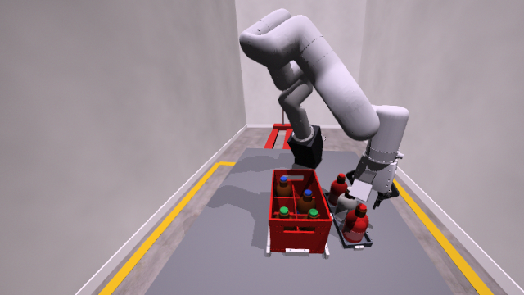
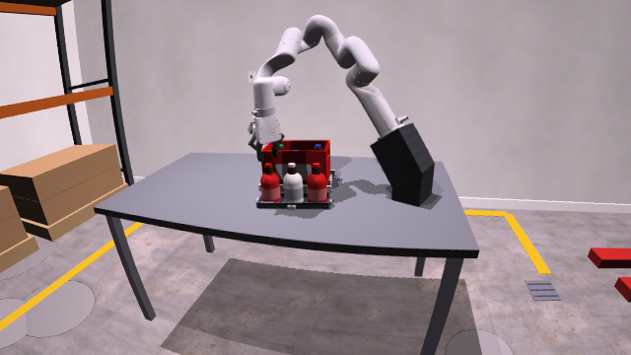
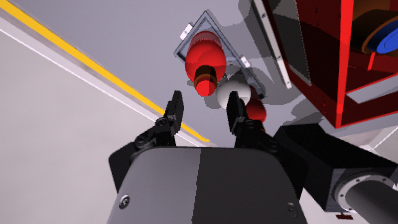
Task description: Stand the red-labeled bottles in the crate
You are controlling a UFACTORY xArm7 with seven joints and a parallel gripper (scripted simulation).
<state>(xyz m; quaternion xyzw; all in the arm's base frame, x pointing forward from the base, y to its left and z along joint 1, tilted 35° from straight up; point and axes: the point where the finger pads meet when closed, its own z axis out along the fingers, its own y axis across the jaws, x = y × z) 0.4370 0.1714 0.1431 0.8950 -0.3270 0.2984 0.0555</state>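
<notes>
The white bottle lies 110 mm below my hand and 90 mm behind it. Round my hand: red crate: 210 mm to the right, 110 mm below, 80 mm behind; then dark tray: 180 mm below, 90 mm behind.
</notes>
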